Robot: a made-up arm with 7 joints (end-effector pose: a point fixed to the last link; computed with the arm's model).
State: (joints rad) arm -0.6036 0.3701 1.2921 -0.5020 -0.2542 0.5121 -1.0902
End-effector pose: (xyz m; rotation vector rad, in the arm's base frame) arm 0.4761 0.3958 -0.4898 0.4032 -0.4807 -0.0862
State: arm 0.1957 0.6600 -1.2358 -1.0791 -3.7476 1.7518 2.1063
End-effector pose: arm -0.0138 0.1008 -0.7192 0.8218 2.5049 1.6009
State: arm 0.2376 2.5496 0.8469 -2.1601 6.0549 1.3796 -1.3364
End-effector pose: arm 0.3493 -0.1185 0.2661 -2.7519 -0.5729 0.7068
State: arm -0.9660 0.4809 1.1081 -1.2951 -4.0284 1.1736 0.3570
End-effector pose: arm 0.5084 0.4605 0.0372 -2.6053 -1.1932 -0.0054
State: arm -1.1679 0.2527 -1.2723 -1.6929 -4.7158 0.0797 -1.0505
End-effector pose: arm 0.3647 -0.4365 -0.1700 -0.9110 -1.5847 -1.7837
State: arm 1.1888 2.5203 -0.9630 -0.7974 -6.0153 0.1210 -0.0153
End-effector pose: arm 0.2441 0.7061 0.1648 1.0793 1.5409 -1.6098
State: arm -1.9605 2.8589 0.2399 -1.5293 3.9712 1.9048 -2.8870
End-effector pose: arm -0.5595 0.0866 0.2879 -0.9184 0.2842 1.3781
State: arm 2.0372 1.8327 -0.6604 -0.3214 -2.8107 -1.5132 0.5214
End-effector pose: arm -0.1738 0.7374 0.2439 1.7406 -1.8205 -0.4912
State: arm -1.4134 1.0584 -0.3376 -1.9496 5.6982 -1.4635 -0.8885
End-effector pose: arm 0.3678 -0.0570 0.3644 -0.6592 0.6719 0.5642
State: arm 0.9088 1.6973 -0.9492 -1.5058 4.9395 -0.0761 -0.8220
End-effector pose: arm -0.1994 0.5117 -0.3300 0.5367 -0.1643 2.7054
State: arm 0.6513 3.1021 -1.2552 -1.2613 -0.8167 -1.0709 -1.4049
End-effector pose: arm 0.3232 0.4695 0.3953 1.6833 -0.9886 2.0990
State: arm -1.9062 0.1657 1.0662 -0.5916 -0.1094 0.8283 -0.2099
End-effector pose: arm 0.6940 -0.0658 0.3585 -0.5542 -1.4792 -0.0189
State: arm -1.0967 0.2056 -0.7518 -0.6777 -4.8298 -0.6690 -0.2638
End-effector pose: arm 0.7089 -0.2123 -0.2370 -0.5551 -1.9505 0.1143
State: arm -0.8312 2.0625 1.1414 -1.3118 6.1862 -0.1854 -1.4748
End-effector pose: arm -0.2193 0.2966 0.5754 -2.7026 -0.0017 -0.5472
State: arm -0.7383 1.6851 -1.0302 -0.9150 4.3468 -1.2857 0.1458
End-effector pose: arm 0.4216 0.6212 0.0065 -0.0190 0.9374 -2.4659
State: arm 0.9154 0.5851 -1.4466 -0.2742 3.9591 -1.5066 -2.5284
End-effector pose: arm -0.6200 0.2461 -0.4353 1.0577 2.1504 -0.0915
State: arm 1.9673 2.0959 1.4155 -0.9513 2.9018 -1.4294 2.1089
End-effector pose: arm 0.3967 0.6315 -0.0087 1.5737 1.8254 -0.7071
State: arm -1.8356 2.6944 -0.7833 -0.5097 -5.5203 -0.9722 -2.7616
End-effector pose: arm -0.4555 0.5974 0.2414 2.1301 2.0777 0.3883
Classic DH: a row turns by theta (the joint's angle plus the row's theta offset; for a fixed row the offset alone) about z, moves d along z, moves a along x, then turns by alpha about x. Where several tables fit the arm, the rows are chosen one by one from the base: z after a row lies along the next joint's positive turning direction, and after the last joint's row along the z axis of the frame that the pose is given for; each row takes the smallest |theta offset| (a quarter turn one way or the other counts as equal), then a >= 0, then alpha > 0; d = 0 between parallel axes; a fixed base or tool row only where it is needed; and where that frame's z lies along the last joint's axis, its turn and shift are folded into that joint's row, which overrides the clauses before.
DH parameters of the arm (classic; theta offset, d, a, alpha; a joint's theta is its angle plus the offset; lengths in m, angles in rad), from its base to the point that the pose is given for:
base (fixed): 0 0 0 -1.2217
joint 1: 1.5708 0 0 1.5708
joint 2: 1.2217 0 0 -1.5708
joint 3: -1.5708 -0.3838 0.0431 -1.5708
joint 4: 0 0 -0.0493 1.5708
joint 5: 0 -0.4075 0 -1.5708
joint 6: 0 0 0 1.5708
joint 7: 0 0 0 0

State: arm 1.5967 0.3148 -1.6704 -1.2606 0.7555 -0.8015 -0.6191
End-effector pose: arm -0.5394 -0.4257 -0.0960 -0.7875 -0.2286 0.2798
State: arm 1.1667 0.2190 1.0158 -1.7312 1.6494 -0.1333 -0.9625
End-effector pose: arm -0.2870 0.4450 -0.2451 1.2563 -0.9824 0.7502
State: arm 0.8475 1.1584 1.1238 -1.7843 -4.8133 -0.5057 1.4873
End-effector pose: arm 0.1715 0.5365 0.0792 -1.3779 -2.2276 0.7974
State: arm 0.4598 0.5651 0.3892 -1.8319 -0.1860 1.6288 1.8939
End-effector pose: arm 0.2475 0.3719 -0.3301 0.7994 -0.7191 2.0769
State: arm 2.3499 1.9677 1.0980 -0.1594 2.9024 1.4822 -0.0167
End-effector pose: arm 0.0455 0.7712 0.1926 0.1429 -0.2436 1.4588
